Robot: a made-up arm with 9 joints. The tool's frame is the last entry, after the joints. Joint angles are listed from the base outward. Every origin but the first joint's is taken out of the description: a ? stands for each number. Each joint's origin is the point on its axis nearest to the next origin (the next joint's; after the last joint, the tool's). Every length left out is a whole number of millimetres.
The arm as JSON. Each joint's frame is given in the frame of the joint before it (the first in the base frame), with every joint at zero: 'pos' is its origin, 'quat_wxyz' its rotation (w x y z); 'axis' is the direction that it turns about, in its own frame. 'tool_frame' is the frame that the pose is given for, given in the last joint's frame.
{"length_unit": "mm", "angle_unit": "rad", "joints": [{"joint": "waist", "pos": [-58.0, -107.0, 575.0], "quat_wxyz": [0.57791, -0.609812, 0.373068, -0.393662], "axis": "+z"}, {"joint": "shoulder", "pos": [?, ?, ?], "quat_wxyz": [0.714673, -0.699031, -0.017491, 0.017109], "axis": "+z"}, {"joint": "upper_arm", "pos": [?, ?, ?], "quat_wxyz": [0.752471, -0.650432, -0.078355, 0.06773], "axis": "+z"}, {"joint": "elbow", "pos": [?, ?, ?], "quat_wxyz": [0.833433, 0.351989, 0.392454, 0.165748], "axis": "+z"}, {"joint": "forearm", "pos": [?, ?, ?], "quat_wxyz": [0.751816, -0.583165, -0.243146, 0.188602], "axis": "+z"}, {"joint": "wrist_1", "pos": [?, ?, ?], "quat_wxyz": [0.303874, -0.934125, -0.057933, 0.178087], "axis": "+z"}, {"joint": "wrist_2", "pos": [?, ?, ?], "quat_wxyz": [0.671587, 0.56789, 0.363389, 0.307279], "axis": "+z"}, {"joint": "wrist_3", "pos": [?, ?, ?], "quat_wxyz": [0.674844, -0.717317, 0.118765, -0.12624], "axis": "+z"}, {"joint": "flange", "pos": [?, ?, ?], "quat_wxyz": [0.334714, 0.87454, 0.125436, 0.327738], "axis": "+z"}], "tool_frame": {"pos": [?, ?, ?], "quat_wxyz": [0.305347, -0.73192, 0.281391, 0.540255]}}
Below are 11 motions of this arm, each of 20 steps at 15 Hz.
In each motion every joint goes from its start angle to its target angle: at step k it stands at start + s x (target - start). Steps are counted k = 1, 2, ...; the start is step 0. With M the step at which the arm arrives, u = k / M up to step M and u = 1 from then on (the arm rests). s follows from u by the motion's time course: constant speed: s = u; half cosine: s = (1 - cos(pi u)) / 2; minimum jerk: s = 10 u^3 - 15 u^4 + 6 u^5.
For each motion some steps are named. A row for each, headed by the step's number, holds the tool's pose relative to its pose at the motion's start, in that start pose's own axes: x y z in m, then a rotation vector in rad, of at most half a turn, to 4 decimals.
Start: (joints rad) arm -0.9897 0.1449 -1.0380 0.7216 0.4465 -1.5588 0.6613 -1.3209 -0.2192
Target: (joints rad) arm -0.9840 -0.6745 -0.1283 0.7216 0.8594 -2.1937 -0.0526 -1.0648 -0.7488
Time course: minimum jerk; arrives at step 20
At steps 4, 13, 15, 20:
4: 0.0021 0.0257 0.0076 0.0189 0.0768 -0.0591
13: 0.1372 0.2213 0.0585 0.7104 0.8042 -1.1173
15: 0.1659 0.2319 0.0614 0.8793 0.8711 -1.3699
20: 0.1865 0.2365 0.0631 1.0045 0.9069 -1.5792

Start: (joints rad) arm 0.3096 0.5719 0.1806 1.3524 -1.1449 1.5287 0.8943 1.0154 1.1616
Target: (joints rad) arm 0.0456 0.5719 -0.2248 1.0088 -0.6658 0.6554 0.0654 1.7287 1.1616
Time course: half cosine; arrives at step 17
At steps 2, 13, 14, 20:
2: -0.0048 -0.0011 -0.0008 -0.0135 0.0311 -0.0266
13: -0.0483 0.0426 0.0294 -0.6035 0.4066 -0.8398
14: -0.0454 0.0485 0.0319 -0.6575 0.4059 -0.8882
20: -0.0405 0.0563 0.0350 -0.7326 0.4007 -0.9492

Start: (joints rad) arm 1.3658 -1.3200 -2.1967 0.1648 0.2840 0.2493 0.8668 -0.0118 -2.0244
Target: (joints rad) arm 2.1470 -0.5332 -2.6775 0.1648 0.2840 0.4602 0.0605 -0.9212 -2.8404
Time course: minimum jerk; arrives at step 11
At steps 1, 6, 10, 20:
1: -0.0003 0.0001 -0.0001 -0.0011 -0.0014 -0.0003
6: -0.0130 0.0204 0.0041 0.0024 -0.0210 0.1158
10: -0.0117 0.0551 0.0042 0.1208 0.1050 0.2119
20: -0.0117 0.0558 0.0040 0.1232 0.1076 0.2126

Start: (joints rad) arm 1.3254 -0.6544 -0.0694 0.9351 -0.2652 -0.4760 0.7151 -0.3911 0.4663
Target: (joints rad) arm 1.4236 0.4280 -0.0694 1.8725 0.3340 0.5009 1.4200 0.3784 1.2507
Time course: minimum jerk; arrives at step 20
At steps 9, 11, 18, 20:
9: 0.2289 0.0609 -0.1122 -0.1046 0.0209 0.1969
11: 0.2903 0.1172 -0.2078 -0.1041 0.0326 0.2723
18: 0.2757 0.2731 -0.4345 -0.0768 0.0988 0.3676
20: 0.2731 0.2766 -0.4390 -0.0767 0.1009 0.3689

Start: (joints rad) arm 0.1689 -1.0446 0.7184 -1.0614 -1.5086 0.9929 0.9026 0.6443 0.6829
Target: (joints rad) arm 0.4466 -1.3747 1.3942 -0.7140 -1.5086 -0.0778 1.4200 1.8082 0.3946
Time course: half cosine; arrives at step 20
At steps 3, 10, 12, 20:
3: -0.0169 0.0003 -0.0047 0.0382 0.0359 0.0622
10: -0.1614 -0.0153 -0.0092 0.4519 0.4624 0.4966
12: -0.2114 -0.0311 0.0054 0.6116 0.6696 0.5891
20: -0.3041 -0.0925 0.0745 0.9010 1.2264 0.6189

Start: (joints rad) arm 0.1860 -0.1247 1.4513 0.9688 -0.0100 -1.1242 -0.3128 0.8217 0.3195
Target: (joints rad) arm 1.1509 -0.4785 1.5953 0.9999 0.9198 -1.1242 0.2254 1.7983 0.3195
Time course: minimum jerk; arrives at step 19
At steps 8, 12, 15, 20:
8: 0.0360 -0.0716 -0.0004 0.2557 0.0051 0.3050
12: 0.0806 -0.1298 -0.0273 0.6619 0.1133 0.6123
15: 0.0982 -0.1487 -0.0494 0.9193 0.2170 0.7489
20: 0.1025 -0.1534 -0.0572 1.0109 0.2599 0.7896

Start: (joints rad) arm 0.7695 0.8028 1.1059 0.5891 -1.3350 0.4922 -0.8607 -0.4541 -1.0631
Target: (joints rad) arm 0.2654 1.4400 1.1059 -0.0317 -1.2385 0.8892 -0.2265 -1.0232 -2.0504
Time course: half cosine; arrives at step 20
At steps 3, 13, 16, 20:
3: -0.0006 0.0109 0.0009 0.0463 0.0113 -0.0239
13: 0.0165 0.1680 0.0388 0.6722 -0.0173 -0.0701
16: 0.0157 0.2153 0.0589 0.8294 -0.0615 0.0029
20: 0.0120 0.2415 0.0708 0.9093 -0.0888 0.0574

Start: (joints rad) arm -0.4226 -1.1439 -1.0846 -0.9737 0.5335 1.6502 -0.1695 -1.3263 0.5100
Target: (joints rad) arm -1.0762 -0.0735 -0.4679 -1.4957 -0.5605 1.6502 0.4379 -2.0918 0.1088
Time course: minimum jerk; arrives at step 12
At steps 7, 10, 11, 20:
7: -0.0519 0.0541 0.2686 0.3216 -0.1689 -1.0542
10: -0.0286 0.0067 0.4026 0.5880 -0.0715 -1.7051
11: -0.0247 -0.0026 0.4149 0.6157 -0.0567 -1.7721
20: -0.0241 -0.0043 0.4169 0.6203 -0.0541 -1.7834

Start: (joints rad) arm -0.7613 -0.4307 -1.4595 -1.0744 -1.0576 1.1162 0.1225 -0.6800 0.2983
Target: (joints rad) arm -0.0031 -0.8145 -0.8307 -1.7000 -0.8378 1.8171 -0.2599 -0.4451 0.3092
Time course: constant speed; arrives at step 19
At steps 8, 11, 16, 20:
8: 0.0182 -0.0377 0.0404 0.7413 -0.1345 0.1913
11: 0.0305 -0.0481 0.0565 1.0232 -0.1653 0.2523
16: 0.0573 -0.0615 0.0877 1.4925 -0.1918 0.3271
20: 0.0775 -0.0682 0.1092 1.7707 -0.1938 0.3496

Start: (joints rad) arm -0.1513 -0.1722 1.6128 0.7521 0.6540 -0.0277 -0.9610 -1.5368 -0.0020
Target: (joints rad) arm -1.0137 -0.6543 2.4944 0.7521 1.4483 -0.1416 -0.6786 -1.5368 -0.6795
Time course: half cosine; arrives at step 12
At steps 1, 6, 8, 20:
1: 0.0037 0.0008 0.0042 0.0354 0.0198 -0.0235
6: 0.1373 -0.0551 0.0880 0.9932 0.6220 -0.6729
8: 0.2066 -0.1251 0.0733 1.4246 0.9892 -0.9873
20: 0.2577 -0.1895 0.0098 1.7749 1.4273 -1.2625

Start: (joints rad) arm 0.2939 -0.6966 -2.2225 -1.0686 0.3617 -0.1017 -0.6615 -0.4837 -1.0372
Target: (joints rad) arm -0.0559 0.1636 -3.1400 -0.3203 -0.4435 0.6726 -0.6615 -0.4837 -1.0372
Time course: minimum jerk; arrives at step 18
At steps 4, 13, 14, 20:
4: 0.0133 0.0004 -0.0070 0.0334 -0.0328 0.0735
13: 0.1236 0.0432 0.0581 -0.2808 0.0056 0.9388
14: 0.1278 0.0526 0.0673 -0.3364 0.0485 0.9942
20: 0.1327 0.0664 0.0785 -0.4109 0.1138 1.0627

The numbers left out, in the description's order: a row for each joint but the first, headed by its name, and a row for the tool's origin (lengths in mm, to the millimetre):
shoulder: 35.0 -2.0 0.0
upper_arm: -84.0 -218.0 0.0
elbow: 109.0 -24.0 0.0
forearm: -244.0 298.0 0.0
wrist_1: -44.0 -60.0 0.0
wrist_2: -44.0 77.0 0.0
wrist_3: -24.0 43.0 0.0
flange: 71.0 -160.0 0.0
tool: 0.0 -25.0 0.0

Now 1 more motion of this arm.
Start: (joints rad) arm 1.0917 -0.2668 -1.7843 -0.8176 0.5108 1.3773 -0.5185 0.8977 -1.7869
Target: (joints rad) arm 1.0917 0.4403 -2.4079 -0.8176 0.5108 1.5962 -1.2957 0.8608 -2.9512
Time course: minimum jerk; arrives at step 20
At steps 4, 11, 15, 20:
4: -0.0031 0.0132 0.0046 0.0456 0.0012 0.0068
11: -0.0072 0.1484 0.0101 0.4234 -0.0495 0.0853
15: 0.0091 0.2233 -0.0231 0.5820 -0.1091 0.1729
20: 0.0174 0.2460 -0.0410 0.6240 -0.1283 0.2135

